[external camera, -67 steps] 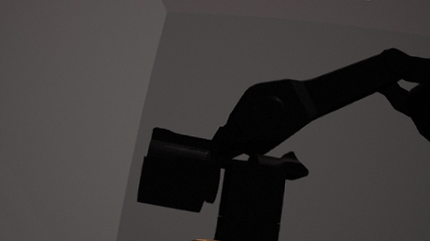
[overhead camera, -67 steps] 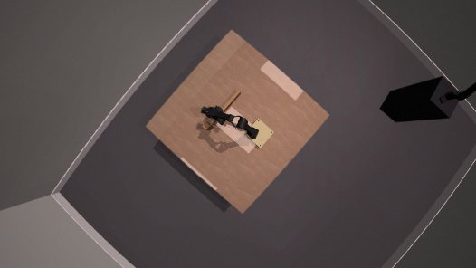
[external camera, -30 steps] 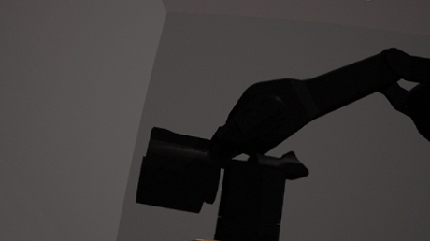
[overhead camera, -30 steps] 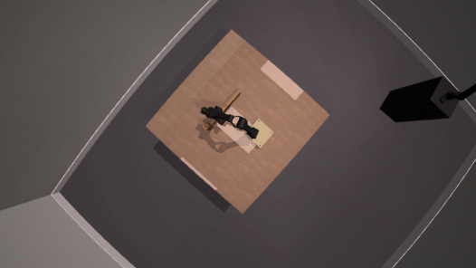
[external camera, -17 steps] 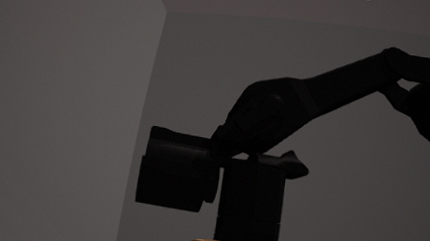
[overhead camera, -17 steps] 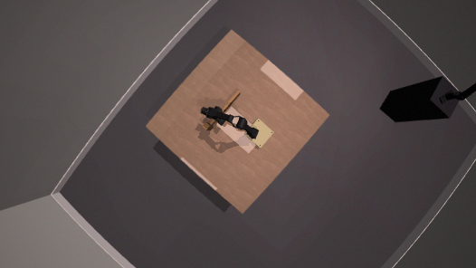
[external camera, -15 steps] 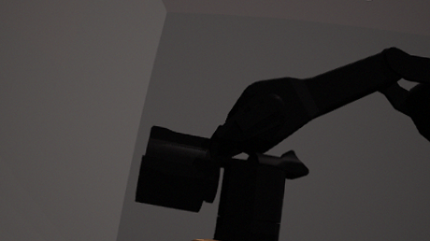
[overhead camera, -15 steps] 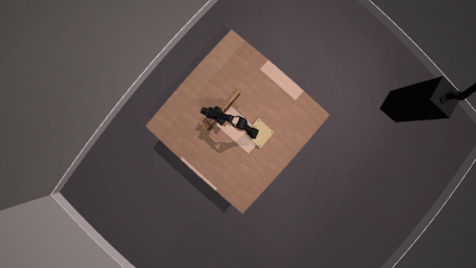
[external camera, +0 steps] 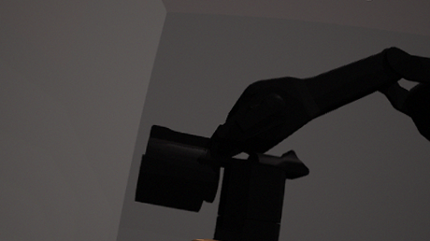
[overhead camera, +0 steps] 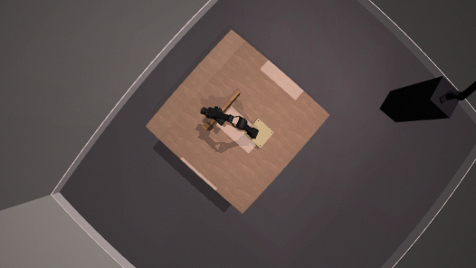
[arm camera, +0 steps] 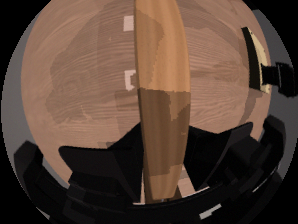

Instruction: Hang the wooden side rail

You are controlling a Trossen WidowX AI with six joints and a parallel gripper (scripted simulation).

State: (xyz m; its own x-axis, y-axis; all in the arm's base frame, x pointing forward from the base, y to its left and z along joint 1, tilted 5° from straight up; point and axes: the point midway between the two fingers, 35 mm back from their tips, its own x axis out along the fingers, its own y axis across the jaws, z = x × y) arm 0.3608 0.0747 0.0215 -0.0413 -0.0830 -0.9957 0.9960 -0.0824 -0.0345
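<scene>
Right now my gripper tip is 110 mm to the right of the wooden headboard post, 40 mm below it and 10 mm short of it.
</scene>
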